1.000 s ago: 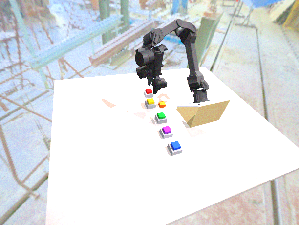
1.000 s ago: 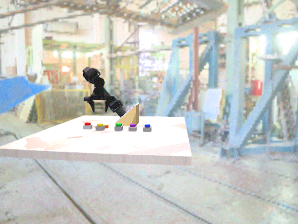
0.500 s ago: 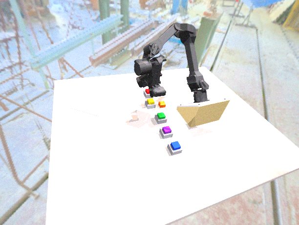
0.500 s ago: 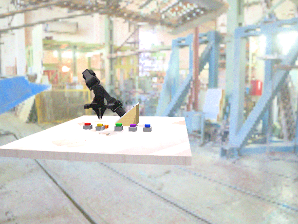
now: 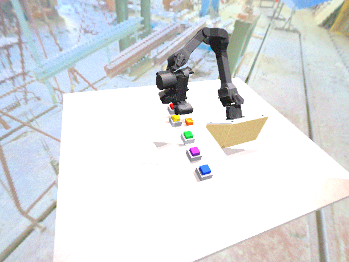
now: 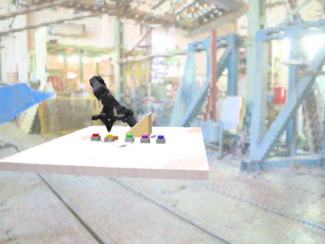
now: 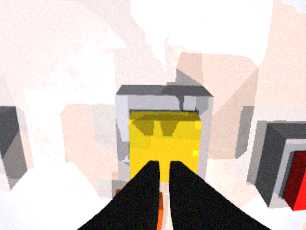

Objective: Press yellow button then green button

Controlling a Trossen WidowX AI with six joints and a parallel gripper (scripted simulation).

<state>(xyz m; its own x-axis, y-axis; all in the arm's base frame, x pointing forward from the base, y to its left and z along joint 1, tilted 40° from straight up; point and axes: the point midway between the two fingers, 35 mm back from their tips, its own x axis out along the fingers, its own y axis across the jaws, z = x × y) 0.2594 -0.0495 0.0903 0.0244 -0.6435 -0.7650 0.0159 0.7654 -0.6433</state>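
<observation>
The yellow button is 2 cm below my gripper tip. Round my gripper tip: orange block: 7 cm behind, 4 cm below, 1 cm to the left; then green button: 12 cm to the left, 2 cm below, 1 cm behind; then red button: 9 cm to the right, 2 cm below, 2 cm behind.
</observation>
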